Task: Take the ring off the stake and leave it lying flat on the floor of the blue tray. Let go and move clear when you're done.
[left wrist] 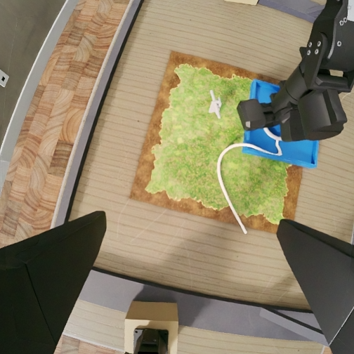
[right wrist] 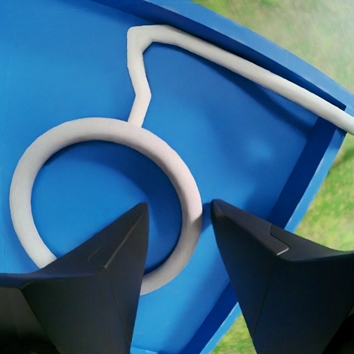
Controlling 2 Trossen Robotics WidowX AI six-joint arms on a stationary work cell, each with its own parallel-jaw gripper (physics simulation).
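The white ring (right wrist: 105,129) (left wrist: 270,134) is off the stake and inside the blue tray (right wrist: 260,150) (left wrist: 300,156), looking level on or very near its floor. Its near edge is partly hidden by a finger. A white cord (right wrist: 260,74) (left wrist: 224,185) runs from the ring over the tray wall. My right gripper (right wrist: 179,209) is open around the ring's side, one finger inside the ring and one outside, with gaps showing. The pale stake (left wrist: 215,106) stands on the green mat in the left wrist view. My left gripper (left wrist: 194,223) is open and empty, high above the table.
The green mat with brown edges (left wrist: 150,165) lies under part of the tray. The right arm (left wrist: 320,112) reaches over the tray and hides much of it. The cord's free end lies near the mat's front edge. A beige block (left wrist: 152,314) stands at the bottom.
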